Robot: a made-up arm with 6 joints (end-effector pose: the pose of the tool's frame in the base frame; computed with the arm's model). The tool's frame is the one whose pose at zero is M.
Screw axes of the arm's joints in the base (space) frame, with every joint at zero. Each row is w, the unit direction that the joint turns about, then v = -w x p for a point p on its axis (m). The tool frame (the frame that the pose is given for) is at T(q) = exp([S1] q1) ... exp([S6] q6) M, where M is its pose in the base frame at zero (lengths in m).
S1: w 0 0 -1 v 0 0 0
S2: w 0 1 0 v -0.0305 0 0.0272
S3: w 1 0 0 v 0 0.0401 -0.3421
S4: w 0 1 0 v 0.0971 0 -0.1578
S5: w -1 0 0 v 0 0.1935 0.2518
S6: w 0 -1 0 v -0.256 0 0.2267
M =
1 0 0 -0.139
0 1 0 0.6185
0 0 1 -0.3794
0 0 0 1
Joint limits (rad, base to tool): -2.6..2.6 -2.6..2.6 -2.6..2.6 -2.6..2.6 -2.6..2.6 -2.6..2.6
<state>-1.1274 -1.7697 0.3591 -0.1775 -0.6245 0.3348</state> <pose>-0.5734 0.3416 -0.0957 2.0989 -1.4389 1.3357</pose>
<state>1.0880 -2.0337 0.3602 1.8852 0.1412 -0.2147</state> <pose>0.5992 0.1020 -0.4624 -0.2487 0.1994 -0.7877</pose>
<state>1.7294 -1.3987 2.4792 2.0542 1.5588 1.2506</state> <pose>0.4151 -0.0475 -0.6014 -0.7437 -1.1963 1.7348</pose>
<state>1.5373 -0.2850 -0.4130 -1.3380 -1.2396 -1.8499</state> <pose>0.3378 0.3199 -0.3950 -0.0679 0.6607 -0.4178</pose>
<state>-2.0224 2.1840 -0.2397 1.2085 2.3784 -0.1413</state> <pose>0.0880 0.2435 0.3857 0.5253 -0.3530 -0.7435</pose>
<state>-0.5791 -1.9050 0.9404 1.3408 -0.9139 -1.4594</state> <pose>-0.3894 0.2802 -0.1814 -0.5530 1.1643 1.9443</pose>
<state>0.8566 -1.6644 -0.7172 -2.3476 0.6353 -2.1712</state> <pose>0.4216 0.1896 0.2722 -0.7587 -1.9499 -1.1152</pose>
